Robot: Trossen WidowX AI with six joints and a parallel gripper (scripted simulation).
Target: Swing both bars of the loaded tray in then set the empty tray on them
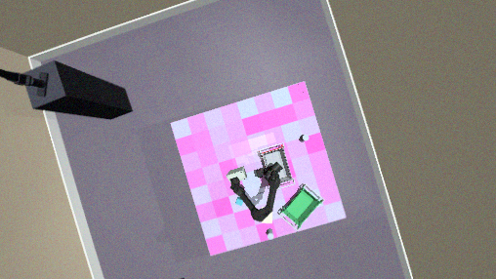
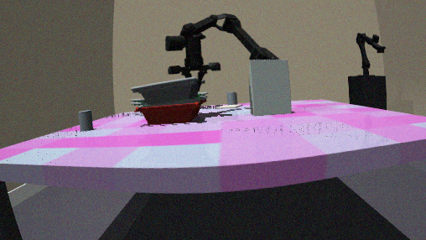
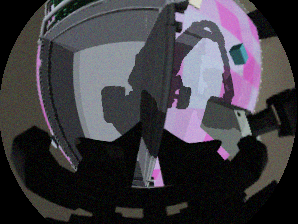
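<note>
My gripper tip is now 80 mm short of the grey tray, 10 mm to the left of it and 20 mm below it. Round my gripper tip: cream slab (140 mm behind, 420 mm to the right, 90 mm below); then cyan block (330 mm behind, 210 mm to the right, 70 mm below).
</note>
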